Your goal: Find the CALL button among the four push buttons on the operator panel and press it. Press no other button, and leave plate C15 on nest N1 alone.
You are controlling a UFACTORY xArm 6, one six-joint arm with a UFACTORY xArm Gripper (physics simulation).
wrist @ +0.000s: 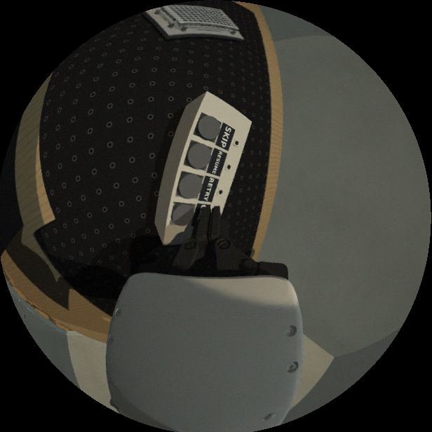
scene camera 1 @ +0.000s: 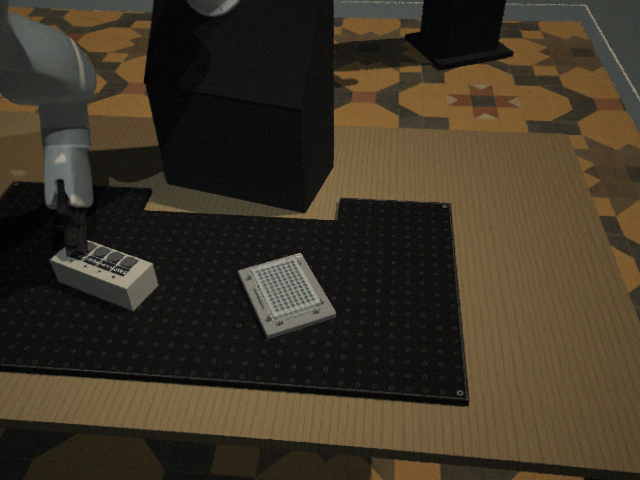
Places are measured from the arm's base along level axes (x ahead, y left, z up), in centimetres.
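Where they show: gripper, between the fingertips: (scene camera 1: 76,250).
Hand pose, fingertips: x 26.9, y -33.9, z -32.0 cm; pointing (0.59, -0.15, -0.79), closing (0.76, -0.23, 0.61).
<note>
Things, the pixels of their top centre, and the offset from my fingertips. "spot": a spot on its surface instead. Level surfaces: height alone.
- white operator panel, centre of its top: (scene camera 1: 100,260) dx +2.3, dy +3.4, dz -1.4 cm
- Plate C15, centre of its top: (scene camera 1: 284,285) dx +16.2, dy +31.7, dz -4.4 cm
- nest N1, a spot on its surface: (scene camera 1: 325,311) spot: dx +23.1, dy +36.5, dz -5.8 cm
- black perforated board, height of its surface: dz -7.0 cm
- wooden table, height of its surface: dz -8.3 cm
The white operator panel (scene camera 1: 98,285) (wrist: 220,105) has four grey round buttons. In the wrist view, SKIP (wrist: 209,126) is farthest from the gripper, then RESUME (wrist: 199,154) and RETRY (wrist: 191,185). The CALL button (wrist: 182,214) is at the near end, partly shaded, its label mostly hidden by the fingers. My gripper (scene camera 1: 75,252) (wrist: 213,217) is shut and empty. Its tips are over the panel's near end, at the label side of the CALL button; whether they touch is unclear. Plate C15 (scene camera 1: 285,286) (wrist: 200,17) sits on nest N1 (scene camera 1: 325,311), apart from the panel.
The panel and nest stand on a black perforated board (scene camera 1: 392,335) (wrist: 100,145) on the wooden table (scene camera 1: 516,258). A tall black box (scene camera 1: 232,149) stands behind the board. Another black stand (scene camera 1: 462,25) is on the floor farther back.
</note>
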